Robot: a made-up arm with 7 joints. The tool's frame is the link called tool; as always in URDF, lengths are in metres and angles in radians.
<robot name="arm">
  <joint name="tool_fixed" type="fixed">
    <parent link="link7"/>
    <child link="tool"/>
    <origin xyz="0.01 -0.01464 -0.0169" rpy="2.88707 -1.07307 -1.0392"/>
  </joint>
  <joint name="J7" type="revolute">
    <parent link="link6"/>
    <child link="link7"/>
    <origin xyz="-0.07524 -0.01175 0.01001" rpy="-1.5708 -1.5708 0"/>
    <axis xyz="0 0 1"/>
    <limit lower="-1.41" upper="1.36"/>
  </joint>
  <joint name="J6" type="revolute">
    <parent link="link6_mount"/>
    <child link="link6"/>
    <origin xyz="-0.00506 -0.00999 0.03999" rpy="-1.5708 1.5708 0"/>
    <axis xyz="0 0 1"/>
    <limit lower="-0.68" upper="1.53"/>
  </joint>
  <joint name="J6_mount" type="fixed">
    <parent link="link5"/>
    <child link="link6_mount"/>
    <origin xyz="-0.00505 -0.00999 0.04"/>
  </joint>
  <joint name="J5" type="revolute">
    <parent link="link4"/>
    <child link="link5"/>
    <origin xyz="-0.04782 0.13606 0.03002" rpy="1.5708 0 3.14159"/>
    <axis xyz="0 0 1"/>
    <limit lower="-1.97" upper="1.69"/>
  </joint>
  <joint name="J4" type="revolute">
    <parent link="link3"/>
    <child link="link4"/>
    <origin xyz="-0.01 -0.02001 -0.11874" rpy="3.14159 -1.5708 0"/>
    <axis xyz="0 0 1"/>
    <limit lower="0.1" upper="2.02"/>
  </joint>
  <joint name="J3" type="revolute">
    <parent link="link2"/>
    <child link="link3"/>
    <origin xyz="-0.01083 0.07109 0.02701" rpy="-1.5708 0 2.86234"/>
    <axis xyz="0 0 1"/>
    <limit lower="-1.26" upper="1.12"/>
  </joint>
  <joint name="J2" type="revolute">
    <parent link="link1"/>
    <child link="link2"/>
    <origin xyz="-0.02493 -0.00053 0.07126" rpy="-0.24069 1.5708 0"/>
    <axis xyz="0 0 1"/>
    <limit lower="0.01" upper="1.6"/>
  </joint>
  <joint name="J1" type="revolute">
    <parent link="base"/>
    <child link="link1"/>
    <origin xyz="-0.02 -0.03 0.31" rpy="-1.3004 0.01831 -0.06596"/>
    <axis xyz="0 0 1"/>
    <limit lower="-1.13" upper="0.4"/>
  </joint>
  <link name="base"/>
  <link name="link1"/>
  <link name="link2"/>
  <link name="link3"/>
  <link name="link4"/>
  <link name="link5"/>
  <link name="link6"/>
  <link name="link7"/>
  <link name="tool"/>
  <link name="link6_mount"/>
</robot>
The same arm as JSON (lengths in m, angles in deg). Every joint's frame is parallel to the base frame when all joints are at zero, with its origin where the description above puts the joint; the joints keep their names.
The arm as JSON. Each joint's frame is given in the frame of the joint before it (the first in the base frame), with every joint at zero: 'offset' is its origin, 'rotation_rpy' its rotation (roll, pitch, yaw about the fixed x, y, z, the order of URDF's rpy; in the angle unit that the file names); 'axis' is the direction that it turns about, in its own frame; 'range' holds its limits. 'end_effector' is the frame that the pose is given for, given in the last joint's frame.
{"length_unit": "m", "angle_unit": "deg", "chain": [{"id": "J1", "offset": [-0.02, -0.03, 0.31], "rotation_rpy": [0.0, 0.0, 0.0], "axis": [0.068403, 0.961235, 0.26711], "range": [-64.74, 22.92]}, {"id": "J2", "offset": [-0.02, 0.07, 0.02], "rotation_rpy": [0.0, 0.0, 0.0], "axis": [0.968889, -0.0002, -0.247497], "range": [0.57, 91.67]}, {"id": "J3", "offset": [0.01, 0.03, -0.07], "rotation_rpy": [0.0, 0.0, 0.0], "axis": [0.247497, -0.0001, 0.968889], "range": [-72.19, 64.17]}, {"id": "J4", "offset": [-0.01, -0.01, -0.12], "rotation_rpy": [0.0, 0.0, 0.0], "axis": [0.0002, 1.0, 0.0], "range": [5.73, 115.74]}, {"id": "J5", "offset": [0.12, 0.03, -0.08], "rotation_rpy": [0.0, 0.0, 0.0], "axis": [0.968913, -0.0002, -0.247403], "range": [-112.87, 96.83]}, {"id": "J6", "offset": [0.08, -0.02, -0.01], "rotation_rpy": [0.0, 0.0, 0.0], "axis": [0.0002, 1.0, 0.0], "range": [-38.96, 87.66]}, {"id": "J7", "offset": [0.07, 0.01, -0.03], "rotation_rpy": [0.0, 0.0, 0.0], "axis": [0.247403, -0.0001, 0.968913], "range": [-80.79, 77.92]}], "end_effector": {"offset": [0.01, 0.01, -0.02], "rotation_rpy": [176.34, -48.55, 21.43]}}
